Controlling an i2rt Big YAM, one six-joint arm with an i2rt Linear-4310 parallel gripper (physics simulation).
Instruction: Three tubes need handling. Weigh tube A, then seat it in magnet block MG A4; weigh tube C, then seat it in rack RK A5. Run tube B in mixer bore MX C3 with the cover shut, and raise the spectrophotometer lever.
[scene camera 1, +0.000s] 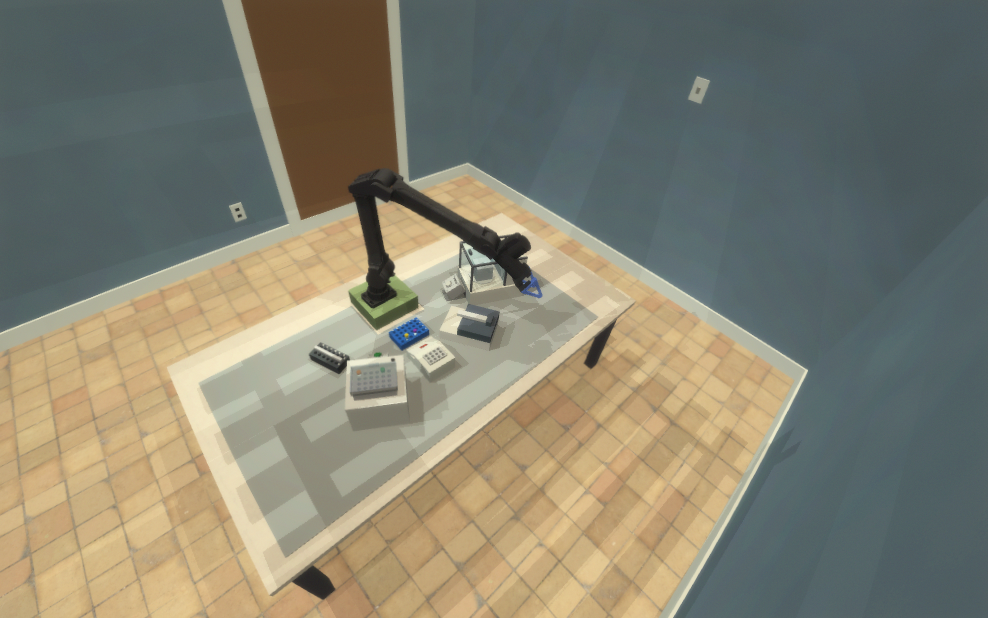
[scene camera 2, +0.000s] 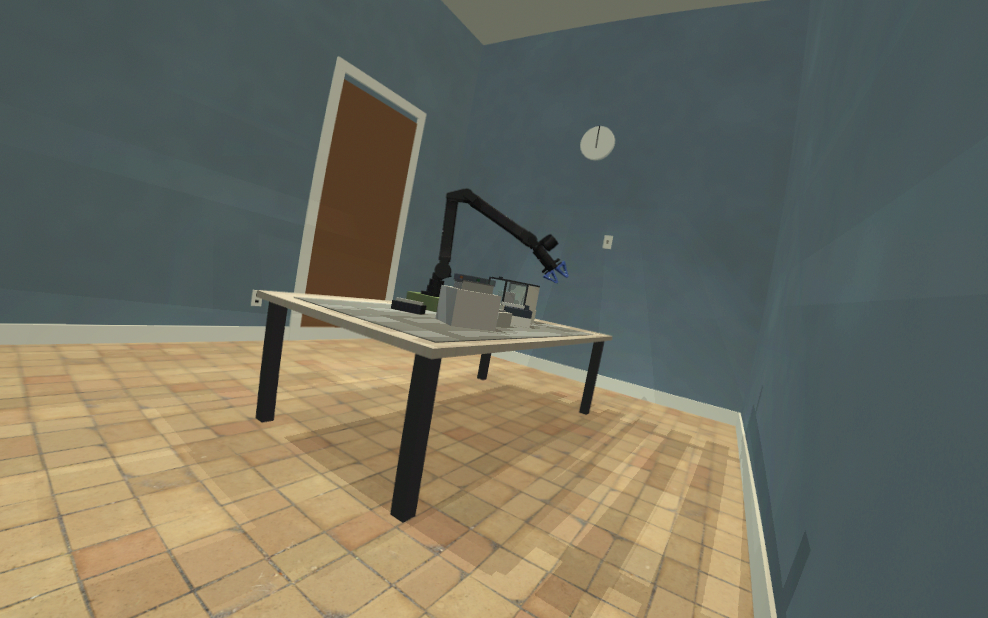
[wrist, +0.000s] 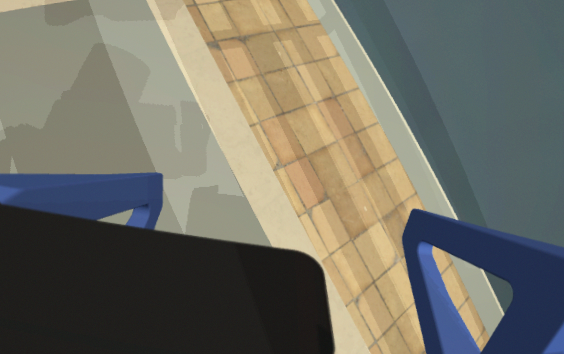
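My gripper is open and empty, high above the table's right end, beyond the glass-walled balance. A blue rack before the arm's base holds small yellow and purple spots, likely tube caps. A white box carries a grey gridded block with orange and green spots. A black block with a pale strip lies left of it. A beige keypad device and a dark-topped device stand to the right. Tube letters, bore labels and the lever are too small to read.
The arm's green base stands at the table's rear edge. A small grey unit sits beside the balance. A small green thing lies behind the white box. The wrist view shows the grey mat, table edge and tiled floor.
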